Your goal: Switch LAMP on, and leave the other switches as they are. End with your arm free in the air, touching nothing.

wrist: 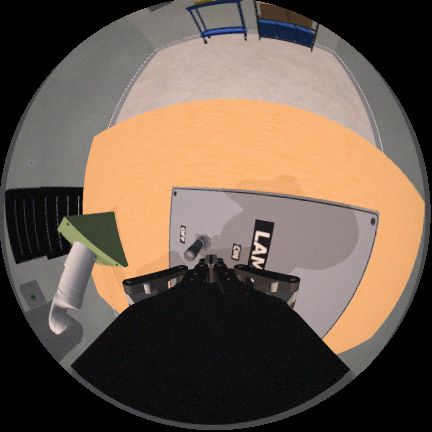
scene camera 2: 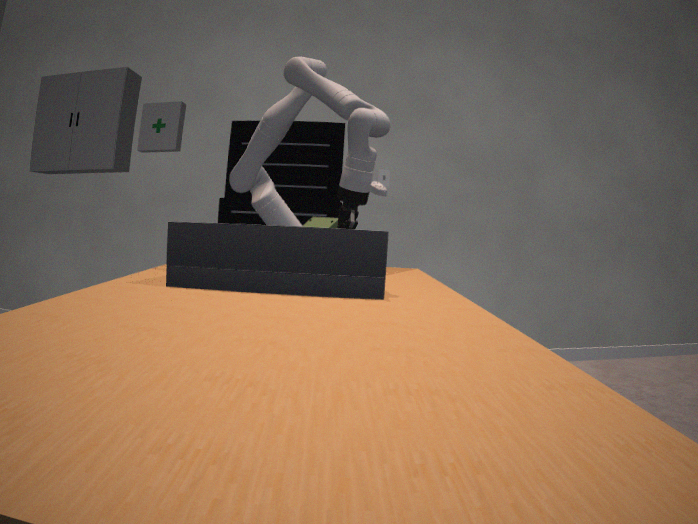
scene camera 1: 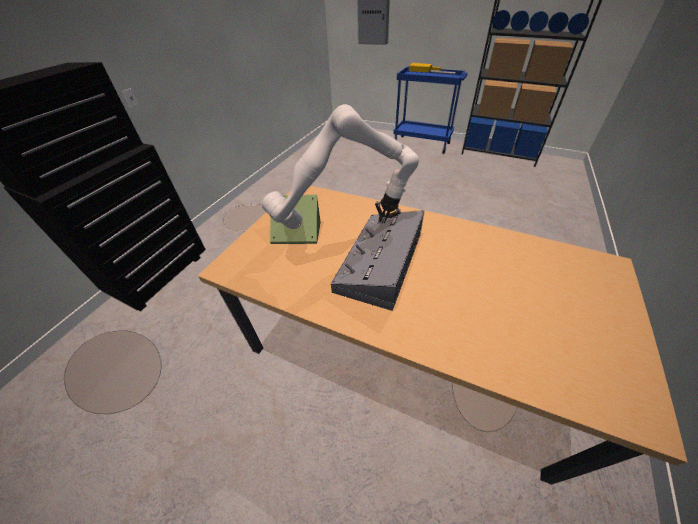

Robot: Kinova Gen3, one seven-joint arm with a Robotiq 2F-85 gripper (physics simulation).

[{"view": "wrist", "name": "my gripper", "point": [210, 261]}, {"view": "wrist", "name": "grey sloped switch panel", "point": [327, 244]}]
